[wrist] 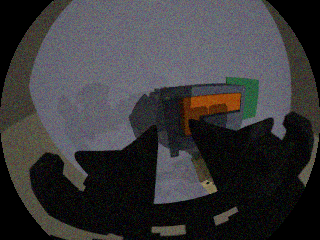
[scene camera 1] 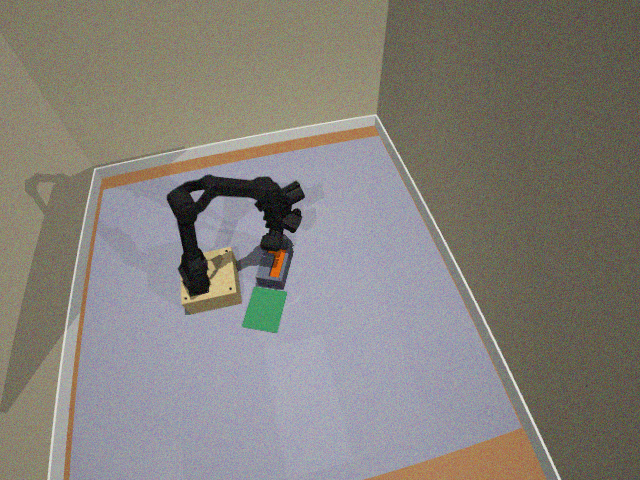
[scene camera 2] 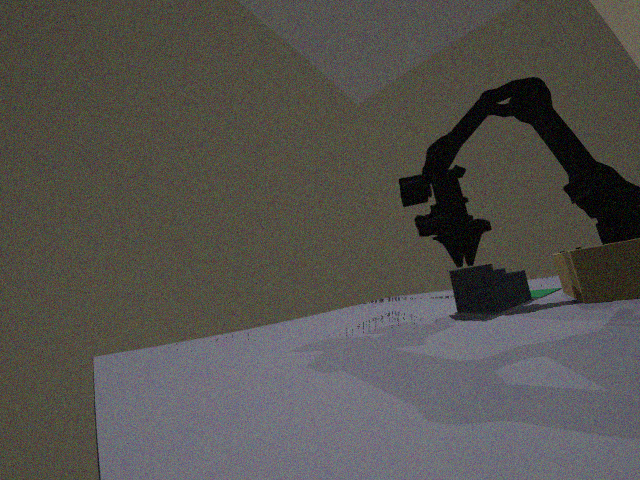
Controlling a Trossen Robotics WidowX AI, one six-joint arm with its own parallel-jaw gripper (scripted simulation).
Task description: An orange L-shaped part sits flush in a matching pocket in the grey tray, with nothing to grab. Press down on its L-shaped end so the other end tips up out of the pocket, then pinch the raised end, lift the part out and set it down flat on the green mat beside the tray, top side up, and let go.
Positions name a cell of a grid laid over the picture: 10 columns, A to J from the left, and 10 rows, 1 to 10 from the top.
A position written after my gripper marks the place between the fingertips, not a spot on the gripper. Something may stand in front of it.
Scene:
My gripper shows in the wrist view (F6), in scene camera 1 (E5) and in scene camera 2 (H6).

